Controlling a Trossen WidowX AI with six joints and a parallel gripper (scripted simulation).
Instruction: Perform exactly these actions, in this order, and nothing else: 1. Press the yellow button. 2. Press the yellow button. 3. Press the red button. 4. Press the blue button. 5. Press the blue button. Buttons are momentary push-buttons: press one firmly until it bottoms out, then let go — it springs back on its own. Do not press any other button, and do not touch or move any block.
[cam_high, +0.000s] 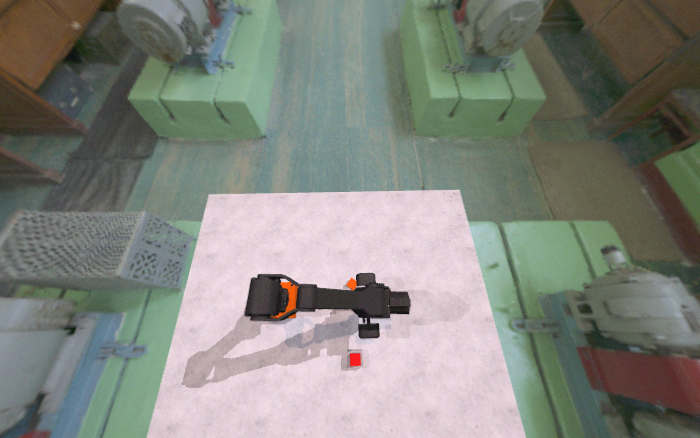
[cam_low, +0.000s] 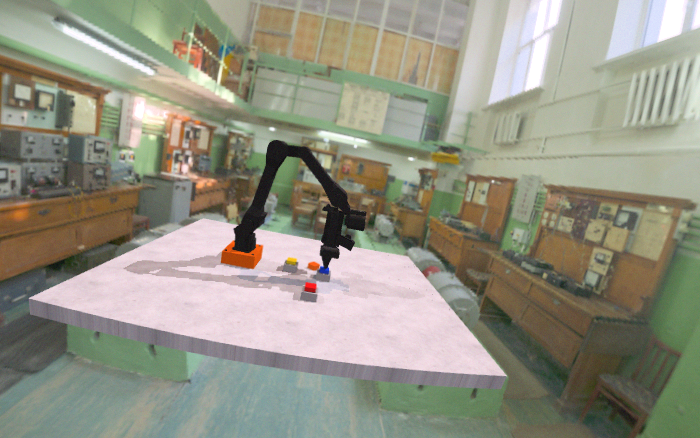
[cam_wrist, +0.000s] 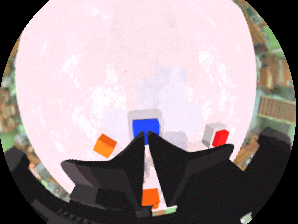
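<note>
The blue button lies 10 mm below my gripper tip. The rest, counted from my gripper tip: yellow button 130 mm behind, 10 mm to the left, 10 mm below; then orange block 70 mm to the left, 50 mm behind, 30 mm below; then red button 160 mm to the right, 20 mm behind, 10 mm below.
</note>
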